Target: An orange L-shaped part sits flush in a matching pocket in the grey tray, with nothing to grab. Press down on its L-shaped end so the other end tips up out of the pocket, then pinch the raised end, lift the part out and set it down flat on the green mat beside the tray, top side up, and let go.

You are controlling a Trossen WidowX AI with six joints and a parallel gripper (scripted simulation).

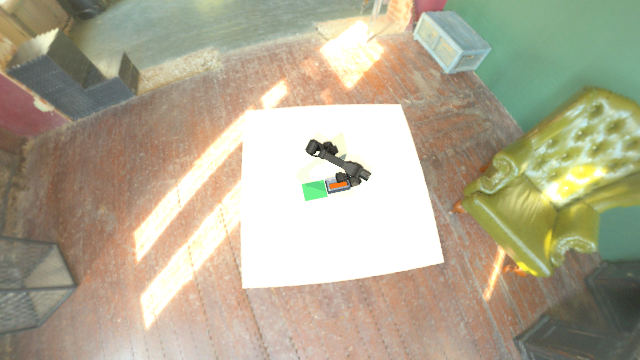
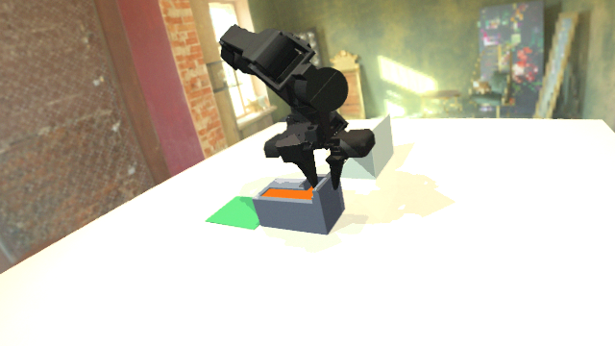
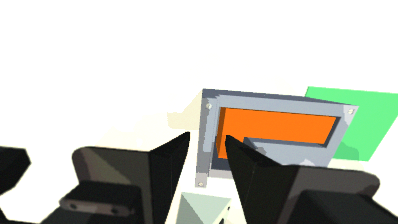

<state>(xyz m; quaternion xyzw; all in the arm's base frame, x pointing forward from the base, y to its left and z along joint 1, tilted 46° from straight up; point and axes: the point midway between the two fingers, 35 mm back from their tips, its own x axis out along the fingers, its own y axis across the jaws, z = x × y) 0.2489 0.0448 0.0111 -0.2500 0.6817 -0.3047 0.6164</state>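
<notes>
Now: the orange L-shaped part 60 mm to the right of my gripper tip and 20 mm below it. The rest, counted from my gripper tip: green mat (220 mm to the right, 80 mm below, 10 mm behind).
</notes>
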